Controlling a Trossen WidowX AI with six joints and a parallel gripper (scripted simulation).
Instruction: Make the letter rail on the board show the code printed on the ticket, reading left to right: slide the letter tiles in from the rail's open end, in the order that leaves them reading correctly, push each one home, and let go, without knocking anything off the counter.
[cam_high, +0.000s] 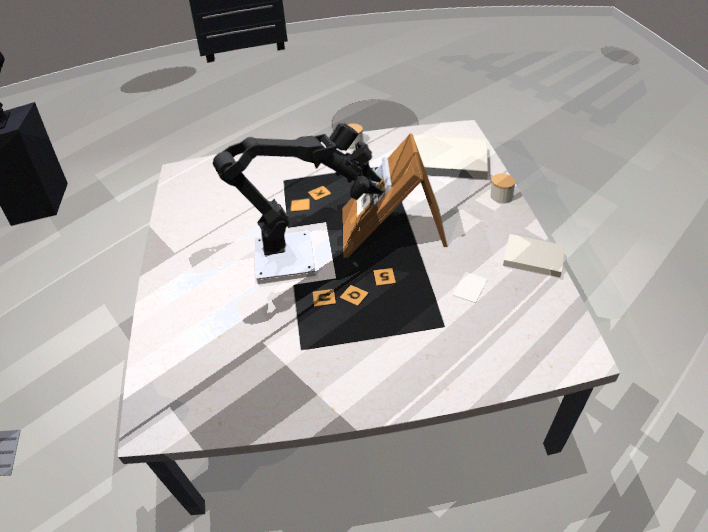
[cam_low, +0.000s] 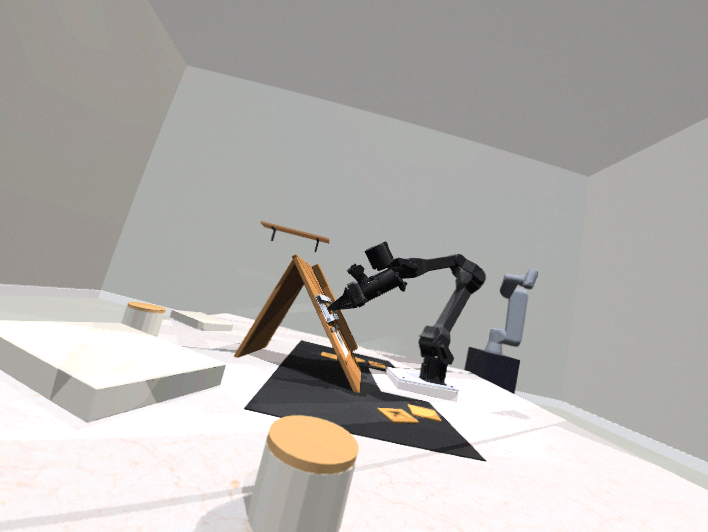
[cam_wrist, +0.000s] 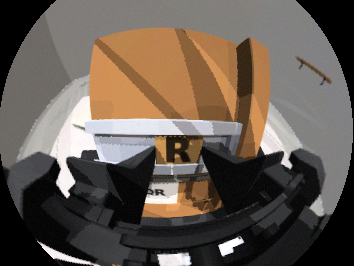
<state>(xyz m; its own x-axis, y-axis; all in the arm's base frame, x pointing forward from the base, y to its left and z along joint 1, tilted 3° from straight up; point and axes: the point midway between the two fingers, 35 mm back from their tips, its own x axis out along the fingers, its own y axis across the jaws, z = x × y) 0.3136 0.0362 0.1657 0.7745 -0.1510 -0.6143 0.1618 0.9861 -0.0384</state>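
My gripper tip is 5 cm past the white ticket, 4 cm to the right of it and 7 cm above it. Also, from my gripper tip: orange letter tile: right at my gripper tip; black mat: 14 cm behind, 4 cm to the right, 16 cm below; white card: 18 cm ahead, 31 cm to the right, 16 cm below.
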